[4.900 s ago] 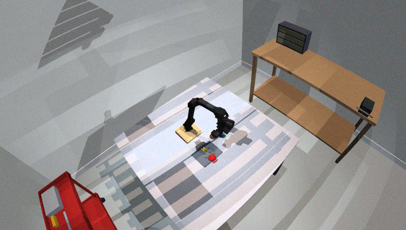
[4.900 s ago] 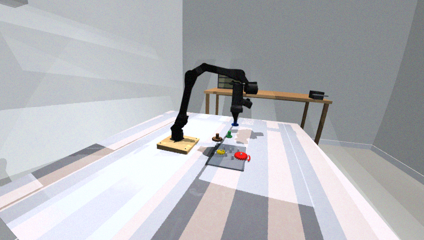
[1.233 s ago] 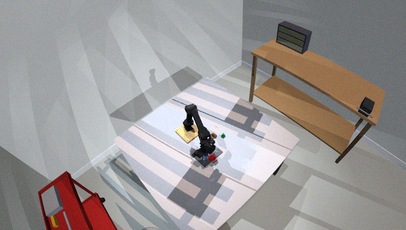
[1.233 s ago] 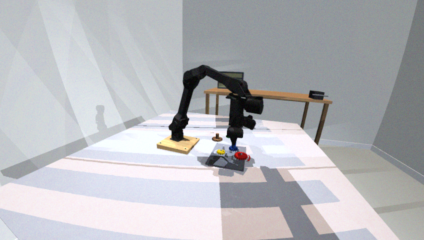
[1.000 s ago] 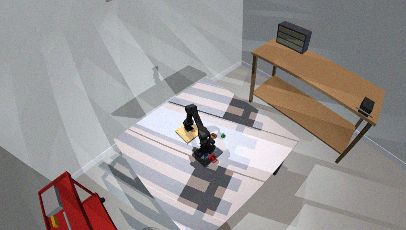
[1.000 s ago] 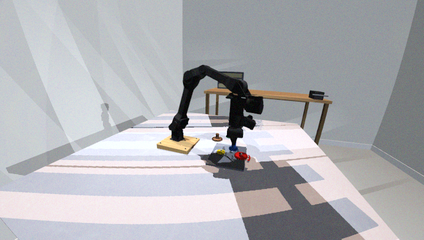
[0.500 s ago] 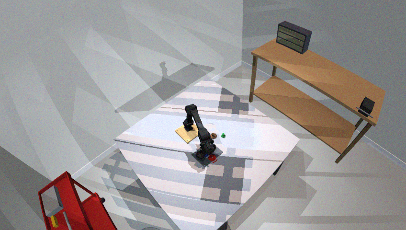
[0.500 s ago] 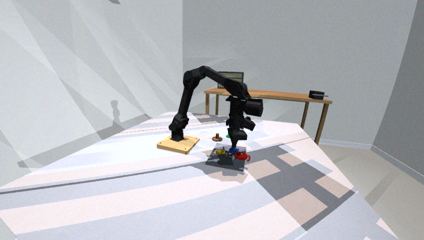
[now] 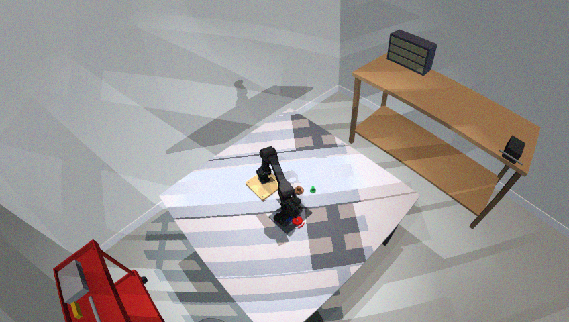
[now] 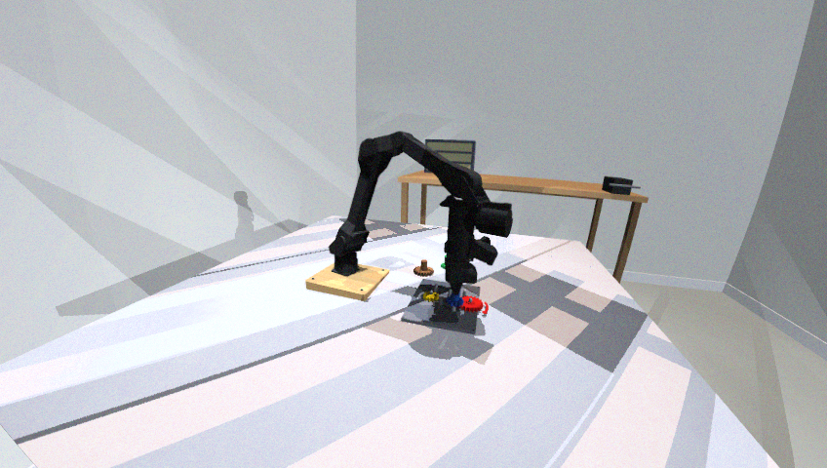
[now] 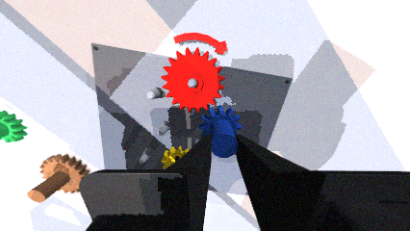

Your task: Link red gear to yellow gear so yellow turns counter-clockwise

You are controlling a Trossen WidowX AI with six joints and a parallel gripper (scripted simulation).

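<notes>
My gripper tip is 40 mm to the right of the red gear, 40 mm above it and 30 mm short of it. The rest, counted from my gripper tip: blue gear (10 mm below); then red arrow (70 mm ahead, 50 mm below, 40 mm to the left); then yellow gear (70 mm behind, 40 mm below, 30 mm to the left).
</notes>
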